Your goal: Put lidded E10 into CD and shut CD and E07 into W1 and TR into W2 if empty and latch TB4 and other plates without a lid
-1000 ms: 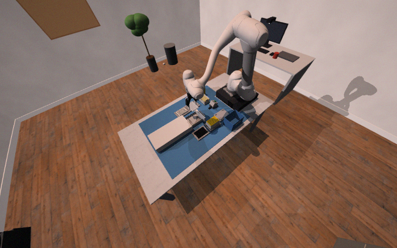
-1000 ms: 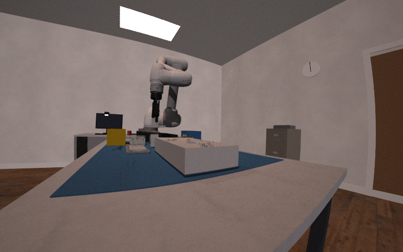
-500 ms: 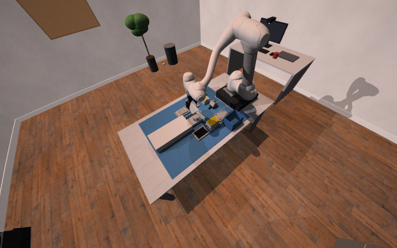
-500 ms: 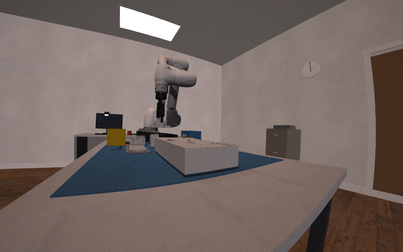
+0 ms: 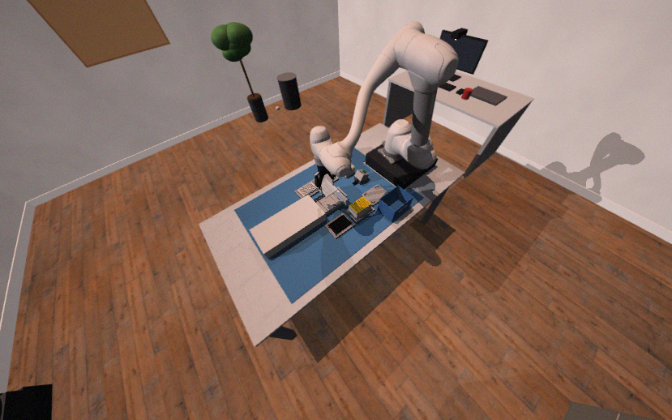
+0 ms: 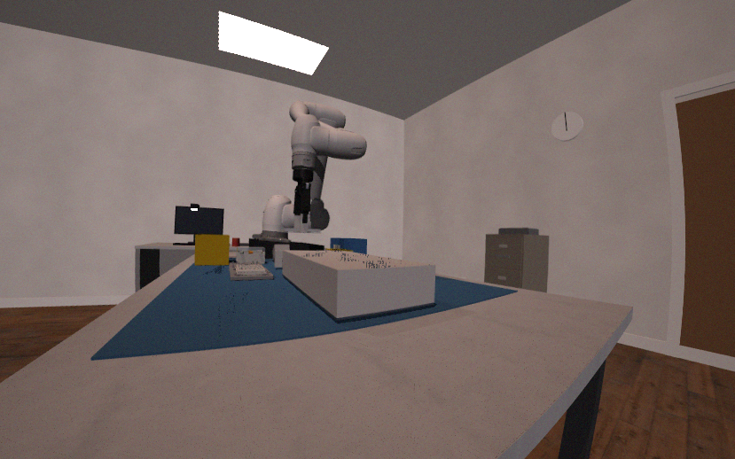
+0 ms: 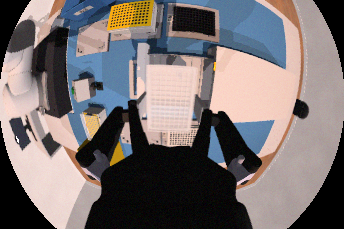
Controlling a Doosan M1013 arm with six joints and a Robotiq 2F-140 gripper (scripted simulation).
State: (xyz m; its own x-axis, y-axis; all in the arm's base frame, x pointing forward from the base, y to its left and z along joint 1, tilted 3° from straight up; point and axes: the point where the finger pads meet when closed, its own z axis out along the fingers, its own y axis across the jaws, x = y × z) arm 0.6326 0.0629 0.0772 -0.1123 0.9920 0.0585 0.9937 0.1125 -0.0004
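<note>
Right now my hand is 50 mm short of the cooler drawer, 30 mm to the right of it and 140 mm above it. Round my hand: white cooler CD: 180 mm ahead, 40 mm to the left, 130 mm below; then label N2: 10 mm ahead, 180 mm to the right, 150 mm below; then white gridded plate: 80 mm ahead, 170 mm to the right, 150 mm below.
</note>
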